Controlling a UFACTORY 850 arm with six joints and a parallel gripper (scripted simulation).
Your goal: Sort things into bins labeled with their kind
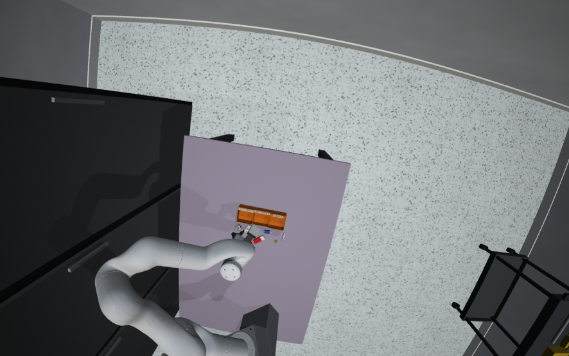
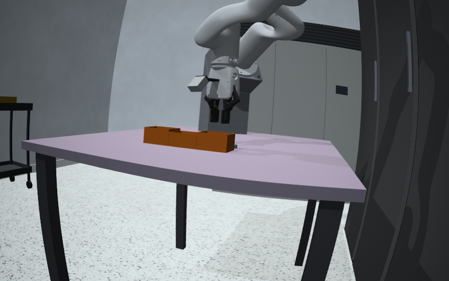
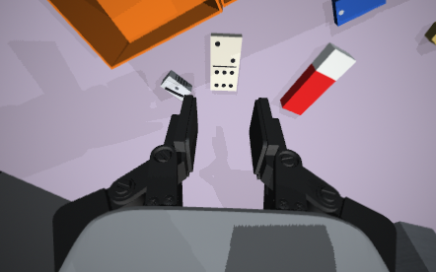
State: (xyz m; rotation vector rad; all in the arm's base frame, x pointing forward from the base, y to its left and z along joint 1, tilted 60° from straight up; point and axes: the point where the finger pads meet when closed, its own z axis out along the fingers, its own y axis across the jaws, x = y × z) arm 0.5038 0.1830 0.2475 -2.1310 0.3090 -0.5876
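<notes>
My gripper is now 8 cm above the white domino. Round my hand: red-and-white block (1 cm behind, 9 cm to the right, 8 cm below); then grey ridged part (2 cm behind, 4 cm to the left, 8 cm below); then orange bins (11 cm ahead, 2 cm to the right, 7 cm below).
</notes>
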